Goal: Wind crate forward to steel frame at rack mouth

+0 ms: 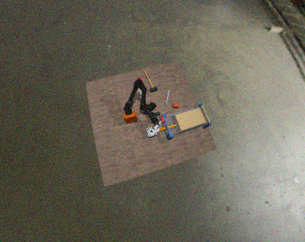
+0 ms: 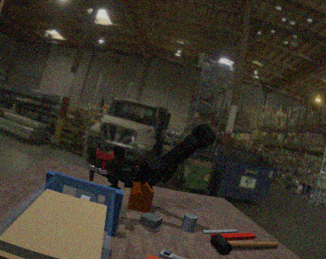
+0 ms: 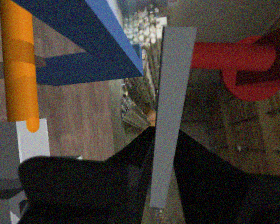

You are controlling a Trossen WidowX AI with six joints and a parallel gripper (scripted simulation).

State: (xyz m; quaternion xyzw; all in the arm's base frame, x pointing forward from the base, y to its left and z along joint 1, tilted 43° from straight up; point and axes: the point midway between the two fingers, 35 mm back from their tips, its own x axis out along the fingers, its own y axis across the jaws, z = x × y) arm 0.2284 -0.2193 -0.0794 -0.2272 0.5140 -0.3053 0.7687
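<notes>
My gripper tip is now 40 mm short of the red knob, 30 mm to the right of it and 50 mm below it. Also, from my gripper tip: blue steel frame (80 mm ahead, 20 mm to the right, 90 mm below); then winch (100 mm behind, 20 mm to the right, 160 mm below); then winch handle (10 mm ahead, 10 mm to the left, 10 mm above).
</notes>
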